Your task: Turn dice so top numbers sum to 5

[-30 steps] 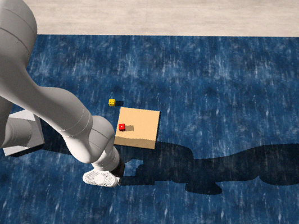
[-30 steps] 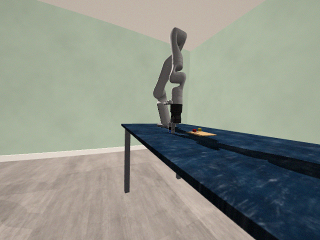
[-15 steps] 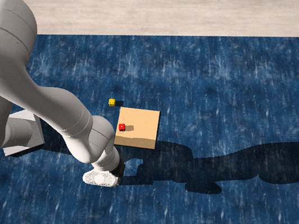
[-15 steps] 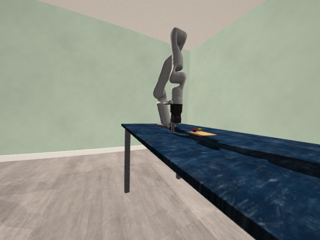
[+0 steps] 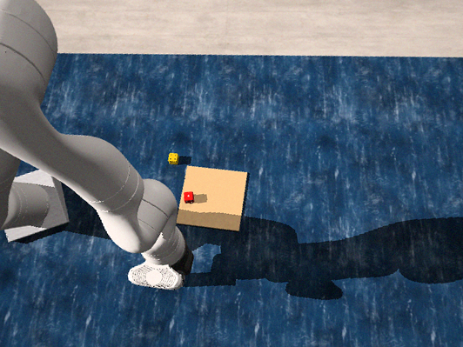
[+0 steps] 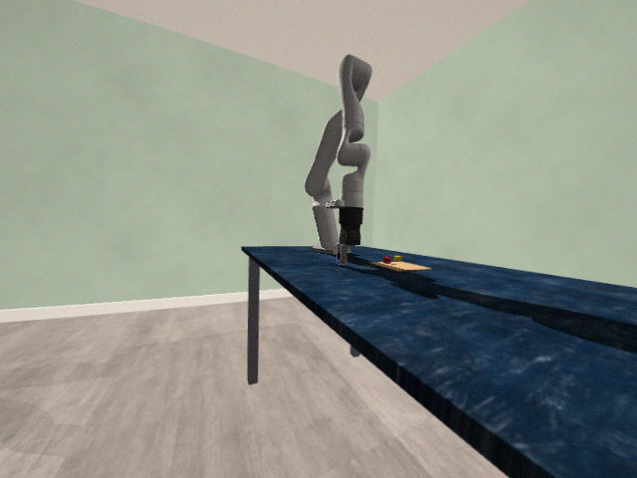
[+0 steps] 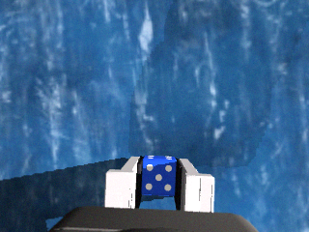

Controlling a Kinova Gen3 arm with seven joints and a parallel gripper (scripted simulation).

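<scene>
Right now my hand is 10 mm above the blue die. The rest, counted from my hand: red die (180 mm to the left, 10 mm below); then tan mat (190 mm to the left, 50 mm ahead, 20 mm below); then yellow die (280 mm to the left, 50 mm behind, 10 mm below).
</scene>
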